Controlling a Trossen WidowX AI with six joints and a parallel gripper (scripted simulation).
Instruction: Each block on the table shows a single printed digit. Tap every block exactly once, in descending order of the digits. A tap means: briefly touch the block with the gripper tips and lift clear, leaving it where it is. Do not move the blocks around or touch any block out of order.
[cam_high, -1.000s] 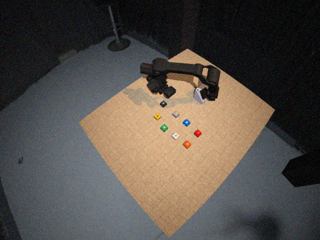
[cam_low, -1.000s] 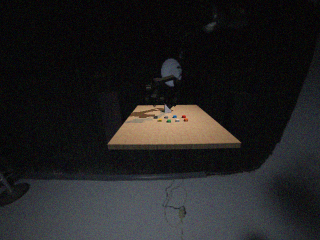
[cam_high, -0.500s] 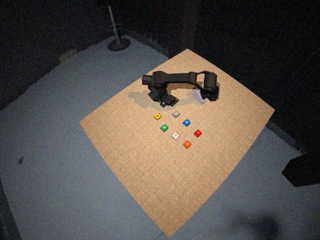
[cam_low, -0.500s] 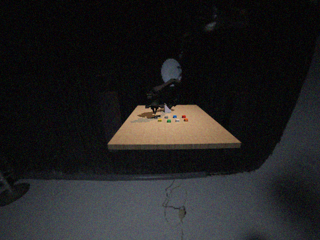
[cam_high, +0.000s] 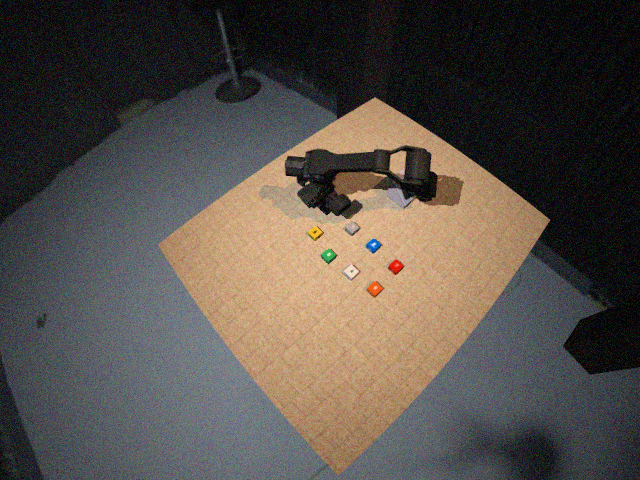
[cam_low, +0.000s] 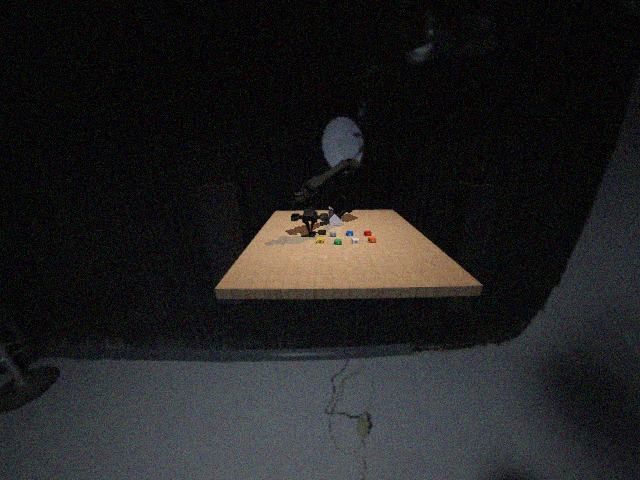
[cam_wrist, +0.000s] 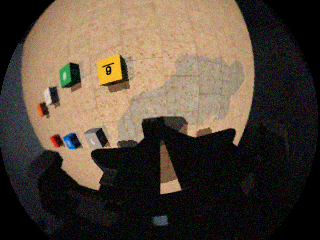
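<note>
Now: gripper tip 1 cm to the right of the dark grey block, 1 cm past it and 1 cm above it. The rest, counted from my gripper tip: blue block 21 cm to the left, 3 cm behind, 1 cm below; then yellow block 8 cm ahead, 6 cm to the left, 1 cm below; then green block 15 cm to the left, 10 cm ahead, 1 cm below.
</note>
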